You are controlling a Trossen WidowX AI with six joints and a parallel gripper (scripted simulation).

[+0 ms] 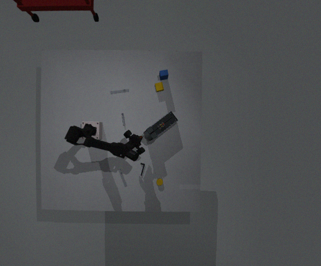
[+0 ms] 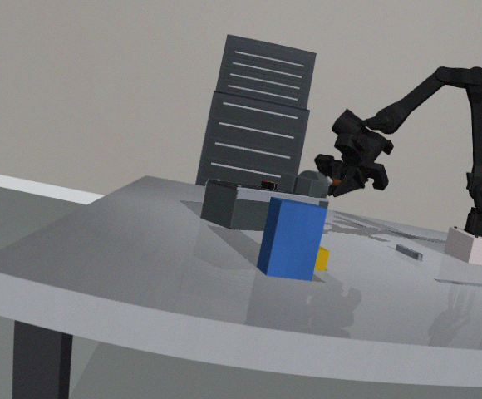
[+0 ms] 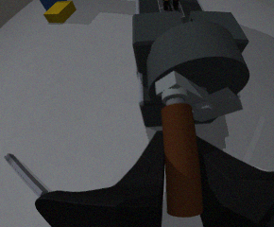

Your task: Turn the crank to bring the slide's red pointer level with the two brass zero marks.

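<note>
Now: gripper tip 10 mm past the brown crank handle, 10 mm to the left of it and 30 mm below it. From my gripper tip the other things lie so: red pointer 150 mm ahead, 120 mm to the left; then black hex key 30 mm ahead, 240 mm to the right, 80 mm below; then yellow block 70 mm ahead, 410 mm to the left, 70 mm below.
</note>
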